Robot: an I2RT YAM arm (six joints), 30 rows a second.
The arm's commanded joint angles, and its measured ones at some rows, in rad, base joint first. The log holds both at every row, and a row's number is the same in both.
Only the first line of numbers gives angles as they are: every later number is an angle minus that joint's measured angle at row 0.
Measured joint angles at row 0:
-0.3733, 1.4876, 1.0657, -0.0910, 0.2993, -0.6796
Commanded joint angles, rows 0 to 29:
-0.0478, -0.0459, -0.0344, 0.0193, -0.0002, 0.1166
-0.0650, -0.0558, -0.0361, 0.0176, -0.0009, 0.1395
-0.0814, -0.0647, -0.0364, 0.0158, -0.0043, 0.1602
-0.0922, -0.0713, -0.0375, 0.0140, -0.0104, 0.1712
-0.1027, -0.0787, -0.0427, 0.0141, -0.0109, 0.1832
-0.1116, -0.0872, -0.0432, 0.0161, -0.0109, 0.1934
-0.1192, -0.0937, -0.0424, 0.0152, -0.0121, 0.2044
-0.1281, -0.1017, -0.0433, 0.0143, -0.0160, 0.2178
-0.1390, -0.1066, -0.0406, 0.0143, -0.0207, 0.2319
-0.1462, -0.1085, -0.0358, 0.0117, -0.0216, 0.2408
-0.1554, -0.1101, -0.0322, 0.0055, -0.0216, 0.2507
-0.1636, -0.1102, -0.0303, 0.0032, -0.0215, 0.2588
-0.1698, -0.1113, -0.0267, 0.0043, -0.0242, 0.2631
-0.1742, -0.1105, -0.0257, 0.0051, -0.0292, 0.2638
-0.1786, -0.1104, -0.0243, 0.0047, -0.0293, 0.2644
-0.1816, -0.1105, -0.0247, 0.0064, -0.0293, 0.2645
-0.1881, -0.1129, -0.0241, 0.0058, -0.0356, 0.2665
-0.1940, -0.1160, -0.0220, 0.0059, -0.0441, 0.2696
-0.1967, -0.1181, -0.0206, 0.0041, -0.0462, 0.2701
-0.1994, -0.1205, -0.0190, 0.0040, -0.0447, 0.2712
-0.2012, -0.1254, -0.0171, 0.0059, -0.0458, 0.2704
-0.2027, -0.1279, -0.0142, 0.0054, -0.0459, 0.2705
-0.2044, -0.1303, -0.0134, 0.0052, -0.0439, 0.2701
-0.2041, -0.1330, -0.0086, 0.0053, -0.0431, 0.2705
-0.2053, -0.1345, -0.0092, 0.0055, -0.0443, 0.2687
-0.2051, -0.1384, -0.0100, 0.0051, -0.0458, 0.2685
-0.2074, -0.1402, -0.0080, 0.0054, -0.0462, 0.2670
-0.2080, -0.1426, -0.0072, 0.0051, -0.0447, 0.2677
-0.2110, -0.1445, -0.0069, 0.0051, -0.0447, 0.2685
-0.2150, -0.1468, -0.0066, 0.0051, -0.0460, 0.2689
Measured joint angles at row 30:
-0.2041, -0.1221, -0.0149, -0.0072, -0.0363, 0.2544
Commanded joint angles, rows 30 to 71:
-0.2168, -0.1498, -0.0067, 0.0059, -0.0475, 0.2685
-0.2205, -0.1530, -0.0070, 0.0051, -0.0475, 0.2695
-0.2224, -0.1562, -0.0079, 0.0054, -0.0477, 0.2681
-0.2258, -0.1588, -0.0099, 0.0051, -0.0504, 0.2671
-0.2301, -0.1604, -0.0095, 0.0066, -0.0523, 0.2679
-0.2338, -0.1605, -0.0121, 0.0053, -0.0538, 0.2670
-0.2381, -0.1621, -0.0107, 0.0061, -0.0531, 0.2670
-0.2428, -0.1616, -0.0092, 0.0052, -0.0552, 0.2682
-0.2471, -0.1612, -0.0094, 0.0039, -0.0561, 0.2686
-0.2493, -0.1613, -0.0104, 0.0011, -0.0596, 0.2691
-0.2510, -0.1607, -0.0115, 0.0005, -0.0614, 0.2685
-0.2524, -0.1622, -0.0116, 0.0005, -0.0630, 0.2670
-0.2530, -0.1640, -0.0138, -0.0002, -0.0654, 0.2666
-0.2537, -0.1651, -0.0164, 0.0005, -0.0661, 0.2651
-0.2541, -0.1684, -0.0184, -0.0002, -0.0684, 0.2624
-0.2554, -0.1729, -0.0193, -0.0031, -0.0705, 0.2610
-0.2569, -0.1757, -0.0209, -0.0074, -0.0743, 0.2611
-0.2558, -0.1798, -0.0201, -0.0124, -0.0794, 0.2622
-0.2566, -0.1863, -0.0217, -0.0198, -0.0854, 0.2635
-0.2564, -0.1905, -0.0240, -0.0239, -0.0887, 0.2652
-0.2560, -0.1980, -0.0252, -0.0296, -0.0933, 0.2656
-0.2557, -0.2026, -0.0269, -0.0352, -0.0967, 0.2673
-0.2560, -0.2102, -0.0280, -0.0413, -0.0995, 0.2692
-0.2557, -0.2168, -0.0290, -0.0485, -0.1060, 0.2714
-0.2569, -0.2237, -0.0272, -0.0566, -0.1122, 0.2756
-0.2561, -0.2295, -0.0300, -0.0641, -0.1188, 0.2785
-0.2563, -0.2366, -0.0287, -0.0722, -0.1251, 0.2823
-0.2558, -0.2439, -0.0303, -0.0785, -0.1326, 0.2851
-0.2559, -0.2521, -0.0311, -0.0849, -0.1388, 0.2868
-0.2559, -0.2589, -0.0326, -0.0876, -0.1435, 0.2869
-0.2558, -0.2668, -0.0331, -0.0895, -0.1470, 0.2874
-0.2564, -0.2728, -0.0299, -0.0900, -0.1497, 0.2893
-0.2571, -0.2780, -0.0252, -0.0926, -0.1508, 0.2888
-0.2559, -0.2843, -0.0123, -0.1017, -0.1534, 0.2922
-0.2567, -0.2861, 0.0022, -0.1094, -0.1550, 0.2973
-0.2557, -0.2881, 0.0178, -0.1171, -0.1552, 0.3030
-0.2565, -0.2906, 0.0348, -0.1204, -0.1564, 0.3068
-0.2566, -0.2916, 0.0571, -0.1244, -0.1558, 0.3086
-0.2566, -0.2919, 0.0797, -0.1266, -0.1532, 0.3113
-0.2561, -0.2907, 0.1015, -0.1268, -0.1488, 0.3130
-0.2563, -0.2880, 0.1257, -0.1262, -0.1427, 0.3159
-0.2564, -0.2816, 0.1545, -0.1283, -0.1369, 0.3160
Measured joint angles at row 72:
-0.2540, -0.2732, 0.0553, -0.1377, -0.1408, 0.2918
